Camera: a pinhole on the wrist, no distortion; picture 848 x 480 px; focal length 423.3 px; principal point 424.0 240.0 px. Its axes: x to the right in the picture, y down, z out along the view. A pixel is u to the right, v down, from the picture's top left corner.
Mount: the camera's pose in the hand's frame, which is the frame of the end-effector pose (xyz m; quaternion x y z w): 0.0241 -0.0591 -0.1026 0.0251 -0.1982 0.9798 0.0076
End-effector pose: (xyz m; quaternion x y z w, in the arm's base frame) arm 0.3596 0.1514 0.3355 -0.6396 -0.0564 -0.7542 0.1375
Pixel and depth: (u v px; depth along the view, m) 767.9 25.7 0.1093
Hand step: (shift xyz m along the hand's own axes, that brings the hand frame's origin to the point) -0.0582 -0.0502 0.0241
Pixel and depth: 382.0 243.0 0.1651
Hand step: 0.0481 -0.1244 0.0480
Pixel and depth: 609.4 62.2 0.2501
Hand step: -0.0711 -0.0590 0.1740
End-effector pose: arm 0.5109 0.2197 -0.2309 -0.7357 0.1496 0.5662 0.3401
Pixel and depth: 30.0 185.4 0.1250
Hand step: 0.1465 -0.0934 0.0126
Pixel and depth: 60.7 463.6 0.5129
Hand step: 0.4806 -0.5103 0.2413
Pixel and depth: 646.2 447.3 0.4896
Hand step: -0.2159 -0.4691 0.2683
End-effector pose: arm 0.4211 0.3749 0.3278 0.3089 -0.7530 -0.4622 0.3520
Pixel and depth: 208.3 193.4 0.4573
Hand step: 0.2792 -0.1917 0.3256
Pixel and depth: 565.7 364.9 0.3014
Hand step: -0.0649 -0.2577 0.1455
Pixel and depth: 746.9 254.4 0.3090
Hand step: -0.1973 -0.1878 0.1900
